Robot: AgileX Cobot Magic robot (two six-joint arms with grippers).
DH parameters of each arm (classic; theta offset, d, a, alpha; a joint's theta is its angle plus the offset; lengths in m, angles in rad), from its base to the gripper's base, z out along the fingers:
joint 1: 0 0.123 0 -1.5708
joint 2: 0.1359 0 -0.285 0
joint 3: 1.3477 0 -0.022 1.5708
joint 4: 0 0.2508 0 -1.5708
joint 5: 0 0 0.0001 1.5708
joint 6: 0 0.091 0 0
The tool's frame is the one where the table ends.
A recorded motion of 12 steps. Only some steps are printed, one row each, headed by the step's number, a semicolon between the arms.
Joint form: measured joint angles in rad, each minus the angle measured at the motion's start. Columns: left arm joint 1, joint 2, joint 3, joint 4, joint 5, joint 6; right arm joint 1, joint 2, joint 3, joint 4, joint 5, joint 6.
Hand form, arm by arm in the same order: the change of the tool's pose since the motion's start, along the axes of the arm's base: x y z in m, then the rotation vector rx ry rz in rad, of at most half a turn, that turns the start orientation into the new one. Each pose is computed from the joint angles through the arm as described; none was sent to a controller.
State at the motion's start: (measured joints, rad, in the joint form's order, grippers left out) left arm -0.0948 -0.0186 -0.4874 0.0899 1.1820 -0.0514; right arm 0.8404 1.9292 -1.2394 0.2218 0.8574 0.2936
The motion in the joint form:
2: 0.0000 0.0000 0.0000 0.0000 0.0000 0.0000; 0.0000 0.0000 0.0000 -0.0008 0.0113 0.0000
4: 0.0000 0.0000 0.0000 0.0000 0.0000 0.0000; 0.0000 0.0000 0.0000 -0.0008 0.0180 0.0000
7: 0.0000 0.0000 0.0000 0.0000 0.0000 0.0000; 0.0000 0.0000 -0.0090 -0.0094 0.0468 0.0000
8: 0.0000 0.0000 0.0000 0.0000 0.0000 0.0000; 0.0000 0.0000 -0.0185 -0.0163 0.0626 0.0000
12: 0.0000 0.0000 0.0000 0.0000 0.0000 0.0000; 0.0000 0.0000 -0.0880 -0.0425 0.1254 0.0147
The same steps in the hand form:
2: 0.0000 0.0000 0.0000 0.0000 0.0000 0.0000; -0.0007 -0.0007 -0.0001 -0.0077 0.0079 0.0025
4: 0.0000 0.0000 0.0000 0.0000 0.0000 0.0000; -0.0012 -0.0011 -0.0002 -0.0120 0.0129 0.0037
7: 0.0000 0.0000 0.0000 0.0000 0.0000 0.0000; -0.0015 -0.0018 0.0016 -0.0287 0.0229 0.0136
8: 0.0000 0.0000 0.0000 0.0000 0.0000 0.0000; -0.0010 -0.0016 0.0036 -0.0359 0.0239 0.0201
12: 0.0000 0.0000 0.0000 0.0000 0.0000 0.0000; 0.0054 0.0036 0.0191 -0.0419 0.0090 0.0292

